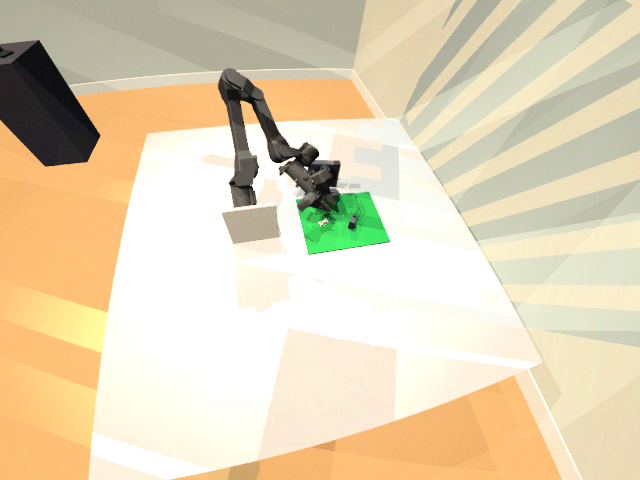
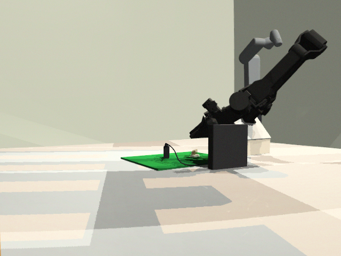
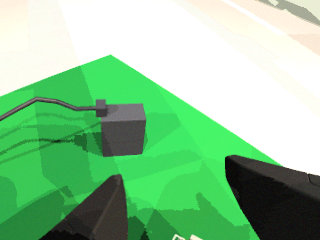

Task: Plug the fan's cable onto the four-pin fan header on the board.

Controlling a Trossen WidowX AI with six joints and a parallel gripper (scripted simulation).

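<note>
Now: gripper tip 30 mm past the four-pin header, 10 mm to the left of it and 80 mm above it. Also, from my gripper tip: black fan: 180 mm to the left, 20 mm below; black plug: 70 mm ahead, 30 mm to the right, 50 mm below.
</note>
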